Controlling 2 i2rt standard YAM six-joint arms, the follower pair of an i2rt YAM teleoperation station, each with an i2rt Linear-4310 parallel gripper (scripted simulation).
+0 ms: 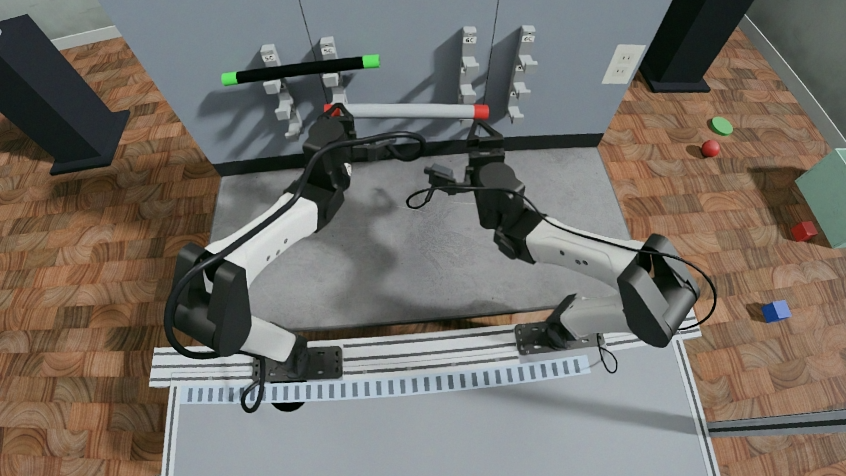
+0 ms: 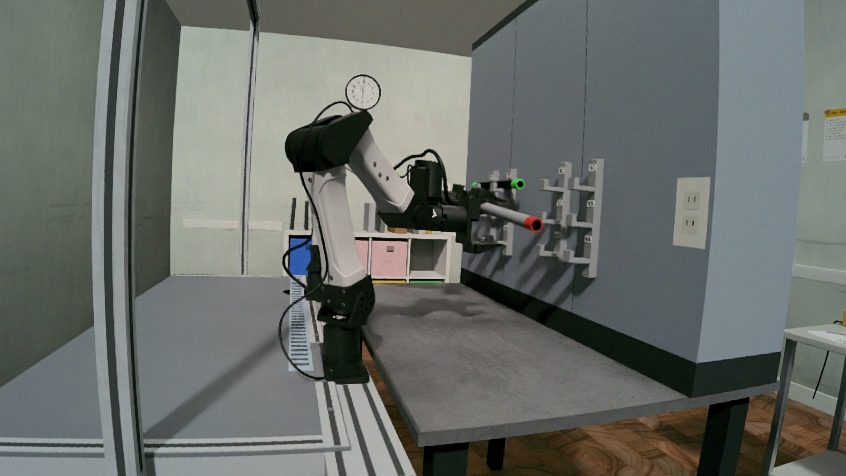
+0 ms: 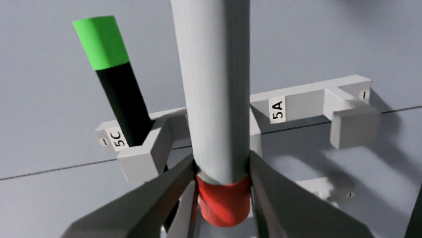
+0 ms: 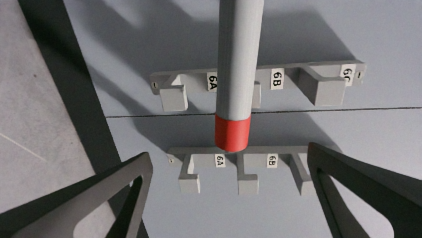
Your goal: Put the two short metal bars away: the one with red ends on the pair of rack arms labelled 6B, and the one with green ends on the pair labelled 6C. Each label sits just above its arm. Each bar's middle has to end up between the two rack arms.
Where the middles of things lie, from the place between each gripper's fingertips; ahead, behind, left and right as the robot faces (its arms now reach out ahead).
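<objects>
Right hand [image 2: 503, 223] 2 cm below the rack strip [image 2: 565, 169] and 13 cm short of it. Measured from my right hand: red-ended bar [image 1: 360, 111], 2 cm above, 8 cm ahead, 13 cm to the left; green-ended bar [image 1: 372, 61], 10 cm above, 15 cm ahead, 34 cm to the left; outlet plate [image 2: 699, 184], 4 cm above, 16 cm ahead, 38 cm to the right.
My left hand is 70 mm below the green-ended bar, 60 mm short of it and 70 mm to the right of it. Measured from my left hand: rack strip, 10 mm below, 50 mm ahead, 270 mm to the right; outlet plate, 10 mm above, 80 mm ahead, 650 mm to the right; red-ended bar, 10 mm below, 140 mm to the right.
</objects>
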